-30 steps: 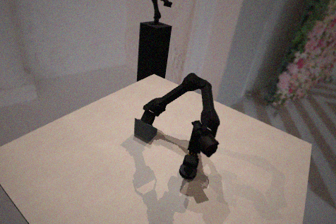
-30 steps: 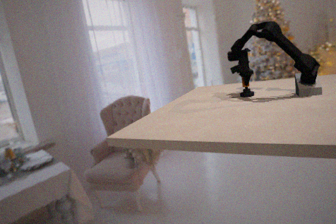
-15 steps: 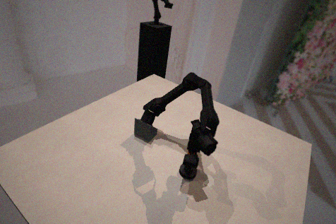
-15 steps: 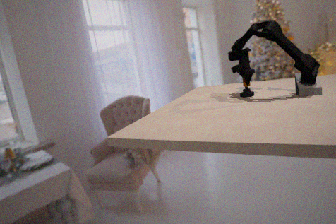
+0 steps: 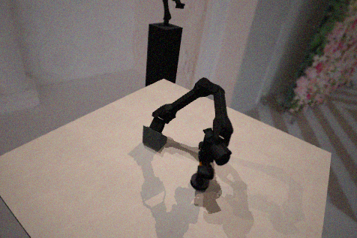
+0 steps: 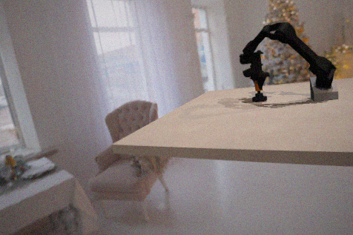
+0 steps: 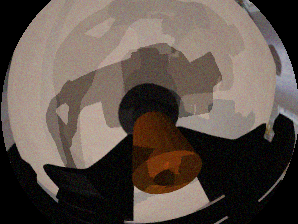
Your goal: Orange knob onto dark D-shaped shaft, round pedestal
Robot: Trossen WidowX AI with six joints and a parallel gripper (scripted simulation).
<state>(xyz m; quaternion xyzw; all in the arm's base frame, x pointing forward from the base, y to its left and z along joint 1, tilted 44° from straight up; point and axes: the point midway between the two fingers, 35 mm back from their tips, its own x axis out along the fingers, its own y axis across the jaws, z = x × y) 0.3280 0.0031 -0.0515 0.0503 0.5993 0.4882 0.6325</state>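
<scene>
My gripper tip is 2 cm below the orange knob. The rest, counted from my gripper tip: dark round pedestal 4 cm below.
</scene>
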